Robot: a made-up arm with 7 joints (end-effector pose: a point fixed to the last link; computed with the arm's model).
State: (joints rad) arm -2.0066 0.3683 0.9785 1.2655 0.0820 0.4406 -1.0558
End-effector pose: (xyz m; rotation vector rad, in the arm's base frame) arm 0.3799 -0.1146 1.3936 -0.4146 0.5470 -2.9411
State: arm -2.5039 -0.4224 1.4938 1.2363 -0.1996 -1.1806 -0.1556
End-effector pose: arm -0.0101 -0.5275 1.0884 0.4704 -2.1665 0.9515
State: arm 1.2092 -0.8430 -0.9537 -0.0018 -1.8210 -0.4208 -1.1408
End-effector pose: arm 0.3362 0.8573 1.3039 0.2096 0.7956 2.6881
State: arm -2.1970 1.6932 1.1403 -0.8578 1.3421 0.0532 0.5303
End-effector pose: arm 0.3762 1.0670 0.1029 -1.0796 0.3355 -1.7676
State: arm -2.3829 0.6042 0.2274 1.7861 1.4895 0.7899 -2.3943
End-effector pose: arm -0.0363 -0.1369 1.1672 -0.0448 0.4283 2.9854
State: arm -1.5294 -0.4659 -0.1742 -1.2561 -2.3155 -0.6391 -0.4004
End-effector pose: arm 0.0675 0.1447 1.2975 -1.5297 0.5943 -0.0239
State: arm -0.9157 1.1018 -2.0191 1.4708 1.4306 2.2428 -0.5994
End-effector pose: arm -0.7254 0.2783 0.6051 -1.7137 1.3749 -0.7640
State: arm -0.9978 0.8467 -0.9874 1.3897 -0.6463 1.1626 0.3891
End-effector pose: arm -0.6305 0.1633 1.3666 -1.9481 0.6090 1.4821
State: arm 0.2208 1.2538 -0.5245 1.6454 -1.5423 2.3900 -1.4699
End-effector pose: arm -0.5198 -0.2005 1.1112 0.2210 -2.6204 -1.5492
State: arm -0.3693 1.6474 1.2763 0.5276 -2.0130 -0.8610 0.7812
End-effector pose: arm -1.0708 0.4927 0.3988 2.7956 0.5832 -0.4873
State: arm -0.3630 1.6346 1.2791 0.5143 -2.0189 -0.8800 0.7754
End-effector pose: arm -1.0770 0.4775 0.4116 2.7945 0.6321 -0.5060
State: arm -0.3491 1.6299 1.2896 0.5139 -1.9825 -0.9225 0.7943
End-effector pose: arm -1.0795 0.4566 0.4251 2.7647 0.7097 -0.5502
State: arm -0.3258 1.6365 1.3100 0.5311 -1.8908 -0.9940 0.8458
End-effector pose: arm -1.0749 0.4313 0.4381 2.7016 0.8152 -0.6290
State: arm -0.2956 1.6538 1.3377 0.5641 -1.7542 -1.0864 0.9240
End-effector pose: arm -1.0606 0.4076 0.4478 2.6222 0.9262 -0.7385
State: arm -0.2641 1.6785 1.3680 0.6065 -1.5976 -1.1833 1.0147
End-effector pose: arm -1.0371 0.3921 0.4501 2.5518 1.0140 -0.8626
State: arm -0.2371 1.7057 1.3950 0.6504 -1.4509 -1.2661 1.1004
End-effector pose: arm -1.0094 0.3862 0.4439 2.5077 1.0614 -0.9759
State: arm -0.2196 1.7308 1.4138 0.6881 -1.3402 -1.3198 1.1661
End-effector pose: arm -0.9845 0.3886 0.4320 2.4909 1.0698 -1.0529
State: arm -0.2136 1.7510 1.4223 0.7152 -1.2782 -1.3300 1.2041
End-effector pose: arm -0.9684 0.3979 0.4185 2.4872 1.0460 -1.0765
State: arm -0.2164 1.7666 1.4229 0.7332 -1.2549 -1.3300 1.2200
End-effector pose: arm -0.9581 0.4086 0.4063 2.4987 1.0211 -1.0735
